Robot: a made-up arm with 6 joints. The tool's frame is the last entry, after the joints.
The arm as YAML. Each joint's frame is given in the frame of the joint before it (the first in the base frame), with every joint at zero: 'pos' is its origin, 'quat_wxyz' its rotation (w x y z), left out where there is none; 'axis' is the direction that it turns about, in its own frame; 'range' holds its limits. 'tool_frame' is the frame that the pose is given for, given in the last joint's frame.
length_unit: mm
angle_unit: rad
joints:
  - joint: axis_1
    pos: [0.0, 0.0, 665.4]
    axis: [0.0, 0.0, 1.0]
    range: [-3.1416, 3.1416]
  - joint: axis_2
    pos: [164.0, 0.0, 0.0]
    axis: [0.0, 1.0, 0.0]
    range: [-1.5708, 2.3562]
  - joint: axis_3
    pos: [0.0, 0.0, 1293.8]
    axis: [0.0, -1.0, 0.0]
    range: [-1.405, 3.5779]
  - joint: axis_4
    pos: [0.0, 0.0, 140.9]
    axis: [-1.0, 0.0, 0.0]
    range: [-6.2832, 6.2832]
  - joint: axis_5
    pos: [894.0, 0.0, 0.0]
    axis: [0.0, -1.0, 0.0]
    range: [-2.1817, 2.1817]
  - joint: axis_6
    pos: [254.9, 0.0, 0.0]
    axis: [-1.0, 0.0, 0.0]
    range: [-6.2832, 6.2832]
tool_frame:
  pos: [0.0, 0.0, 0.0]
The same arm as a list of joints. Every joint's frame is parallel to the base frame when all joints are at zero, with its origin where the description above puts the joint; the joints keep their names.
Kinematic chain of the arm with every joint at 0, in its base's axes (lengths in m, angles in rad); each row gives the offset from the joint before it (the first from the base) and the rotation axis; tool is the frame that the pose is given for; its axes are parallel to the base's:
axis_1: xyz 0 0 0.6654 axis +z
axis_2: xyz 0.164 0 0 axis +y
axis_3: xyz 0 0 1.2938 axis -y
axis_4: xyz 0 0 0.1409 axis -x
axis_5: xyz 0.894 0 0 axis -y
axis_6: xyz 0.2549 0 0 axis -x
tool: xyz 0 0 0
Joint limits (rad, base to tool): -3.1416..3.1416 -1.5708..2.3562 -1.405..3.5779 -6.2832..6.2832 -2.1817..2.1817 -6.2832..6.2832

